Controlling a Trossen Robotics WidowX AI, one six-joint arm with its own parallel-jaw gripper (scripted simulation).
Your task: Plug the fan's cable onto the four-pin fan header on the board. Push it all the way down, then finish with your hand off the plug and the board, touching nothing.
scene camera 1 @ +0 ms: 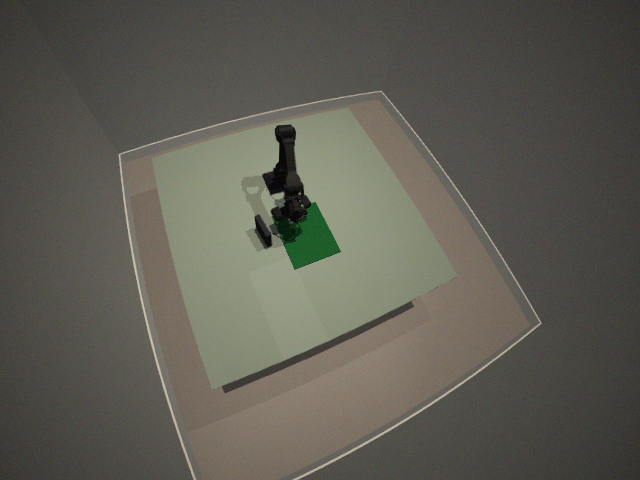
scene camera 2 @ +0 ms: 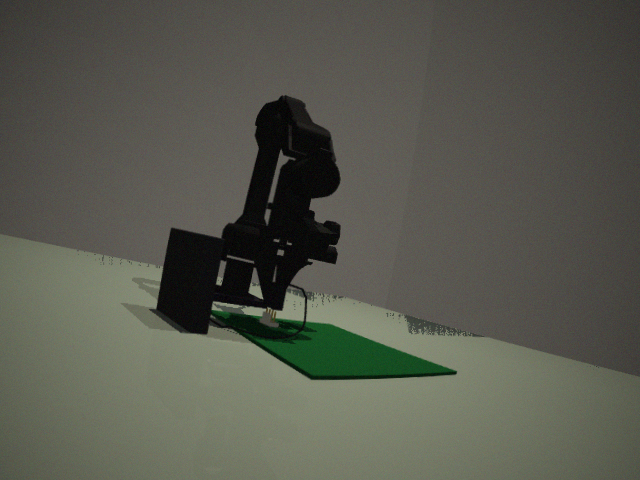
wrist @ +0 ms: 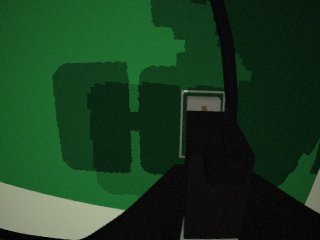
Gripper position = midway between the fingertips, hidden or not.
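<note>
A green board (scene camera 2: 321, 351) is visible, as is my gripper (scene camera 2: 271, 299), which the wrist view also shows (wrist: 208, 175).
</note>
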